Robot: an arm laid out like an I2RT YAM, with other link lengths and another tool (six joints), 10 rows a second.
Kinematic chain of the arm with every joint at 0, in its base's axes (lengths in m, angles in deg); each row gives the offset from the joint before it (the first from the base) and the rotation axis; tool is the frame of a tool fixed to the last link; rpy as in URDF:
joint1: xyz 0 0 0.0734 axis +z
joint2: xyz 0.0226 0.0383 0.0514 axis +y
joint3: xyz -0.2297 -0.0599 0 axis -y
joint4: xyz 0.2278 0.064 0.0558 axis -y
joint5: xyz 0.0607 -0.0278 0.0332 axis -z
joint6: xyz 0.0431 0 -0.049 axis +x
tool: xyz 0.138 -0.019 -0.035 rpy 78.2 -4.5 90
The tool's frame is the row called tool.
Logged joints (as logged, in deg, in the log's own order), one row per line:
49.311 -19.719 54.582 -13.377 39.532 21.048
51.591 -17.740 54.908 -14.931 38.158 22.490
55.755 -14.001 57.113 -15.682 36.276 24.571
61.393 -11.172 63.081 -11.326 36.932 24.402
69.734 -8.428 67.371 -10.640 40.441 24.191
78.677 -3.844 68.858 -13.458 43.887 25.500
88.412 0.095 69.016 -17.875 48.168 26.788
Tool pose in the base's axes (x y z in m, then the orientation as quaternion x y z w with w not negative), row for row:
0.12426 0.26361 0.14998 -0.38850 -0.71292 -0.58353 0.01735
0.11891 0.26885 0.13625 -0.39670 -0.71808 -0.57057 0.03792
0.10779 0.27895 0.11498 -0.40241 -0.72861 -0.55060 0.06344
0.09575 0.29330 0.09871 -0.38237 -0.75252 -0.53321 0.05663
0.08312 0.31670 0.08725 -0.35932 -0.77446 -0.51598 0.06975
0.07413 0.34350 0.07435 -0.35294 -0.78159 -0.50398 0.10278
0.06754 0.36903 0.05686 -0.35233 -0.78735 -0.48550 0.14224
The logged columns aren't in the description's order. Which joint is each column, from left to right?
Columns, left to right: joint2, joint4, joint1, joint5, joint3, joint6.
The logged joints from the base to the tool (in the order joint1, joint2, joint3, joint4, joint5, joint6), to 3 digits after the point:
54.582 49.311 39.532 -19.719 -13.377 21.048
54.908 51.591 38.158 -17.740 -14.931 22.490
57.113 55.755 36.276 -14.001 -15.682 24.571
63.081 61.393 36.932 -11.172 -11.326 24.402
67.371 69.734 40.441 -8.428 -10.640 24.191
68.858 78.677 43.887 -3.844 -13.458 25.500
69.016 88.412 48.168 0.095 -17.875 26.788

